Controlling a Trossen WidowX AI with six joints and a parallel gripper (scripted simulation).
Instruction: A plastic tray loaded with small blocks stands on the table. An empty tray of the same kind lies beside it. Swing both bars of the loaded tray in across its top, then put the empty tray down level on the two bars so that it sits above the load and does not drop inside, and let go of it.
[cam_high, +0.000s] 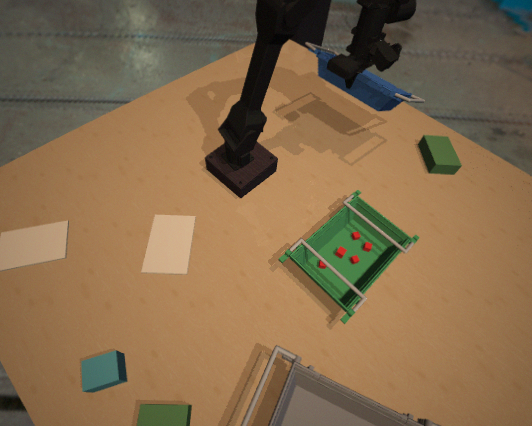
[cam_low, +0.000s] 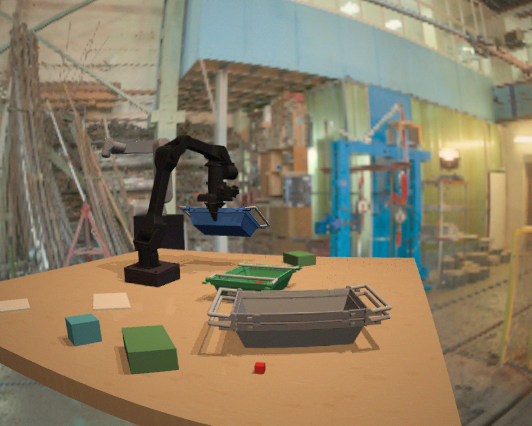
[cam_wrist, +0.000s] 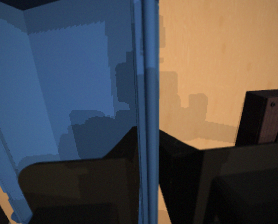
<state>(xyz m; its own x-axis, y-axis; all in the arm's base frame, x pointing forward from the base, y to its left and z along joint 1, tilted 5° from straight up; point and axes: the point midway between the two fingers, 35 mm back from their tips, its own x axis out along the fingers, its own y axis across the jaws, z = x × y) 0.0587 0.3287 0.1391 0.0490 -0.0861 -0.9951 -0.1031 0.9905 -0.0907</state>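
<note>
Right now the blue tray is 70 mm to the left of my gripper tip and 10 mm behind it. From my gripper tip the other things lie so: teal block 810 mm to the right, 180 mm ahead, 150 mm below.
</note>
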